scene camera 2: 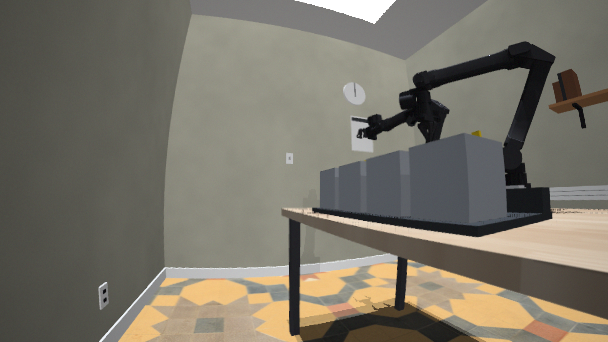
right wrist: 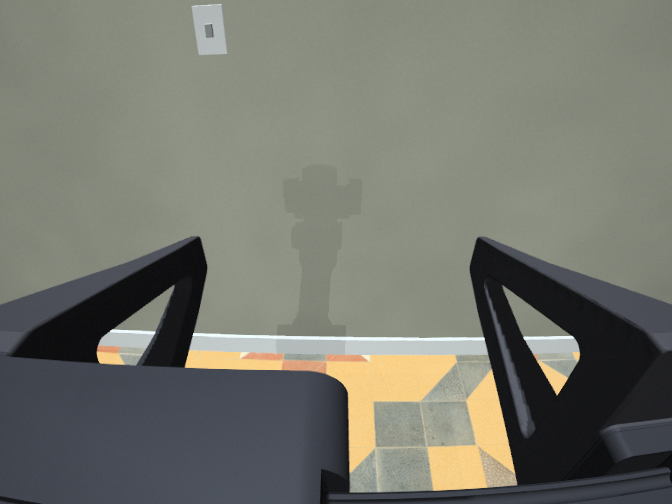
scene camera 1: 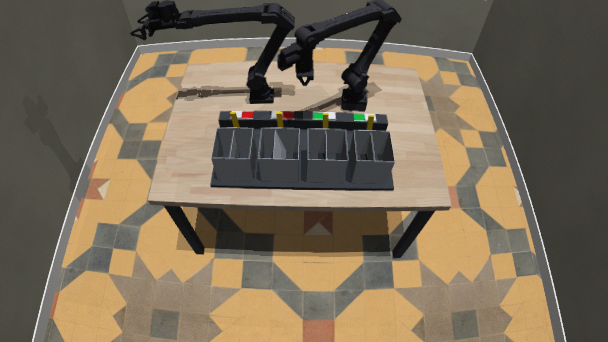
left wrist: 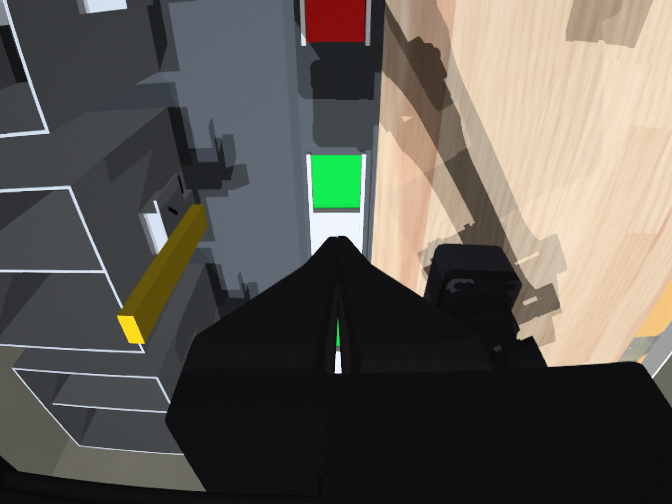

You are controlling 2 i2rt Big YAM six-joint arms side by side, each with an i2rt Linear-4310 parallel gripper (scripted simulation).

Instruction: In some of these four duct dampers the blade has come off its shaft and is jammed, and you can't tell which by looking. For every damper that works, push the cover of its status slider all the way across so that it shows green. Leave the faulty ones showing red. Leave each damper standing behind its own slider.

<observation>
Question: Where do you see a damper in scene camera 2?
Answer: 461, 178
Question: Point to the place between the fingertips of my right gripper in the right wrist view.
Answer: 338, 252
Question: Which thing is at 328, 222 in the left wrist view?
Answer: A white slider cover.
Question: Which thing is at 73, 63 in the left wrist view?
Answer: A damper.
</observation>
